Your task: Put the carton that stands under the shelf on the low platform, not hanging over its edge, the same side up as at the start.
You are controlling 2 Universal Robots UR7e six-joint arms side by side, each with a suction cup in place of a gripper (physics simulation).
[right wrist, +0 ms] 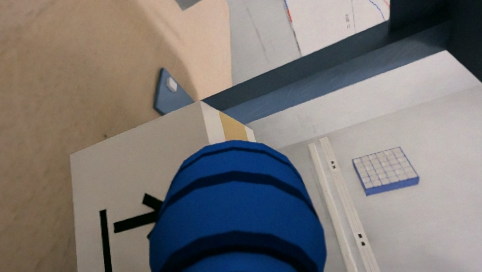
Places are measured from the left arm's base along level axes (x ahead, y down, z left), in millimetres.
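Pixels of known places: right hand at its tool point: [238,198].
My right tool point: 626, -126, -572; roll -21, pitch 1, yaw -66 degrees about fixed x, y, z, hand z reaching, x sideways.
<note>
Behind a point stands the place of what it marks, as x, y, z.
The carton [140,165] @(644, -55, -524) is a pale box in the left and lower middle of the right wrist view. It has black arrow marks and a tan tape strip on its narrower face. The arrows and part of its face are hidden behind my blue right suction cup [237,175]. The cup overlaps the carton in this view; its contact face is hidden, so I cannot tell whether it touches or holds the carton. A dark blue shelf beam [325,70] @(752, -186, -367) runs behind the carton toward the upper right. My left suction cup and the low platform do not show recognizably.
A beige surface [40,90] @(598, 0, -474) fills the left side. A small blue plate [170,100] @(701, -5, -375) with a pale bolt-like piece lies by the carton's upper edge. White rails [345,200] and a blue-edged grid panel [385,170] are on the grey background at right.
</note>
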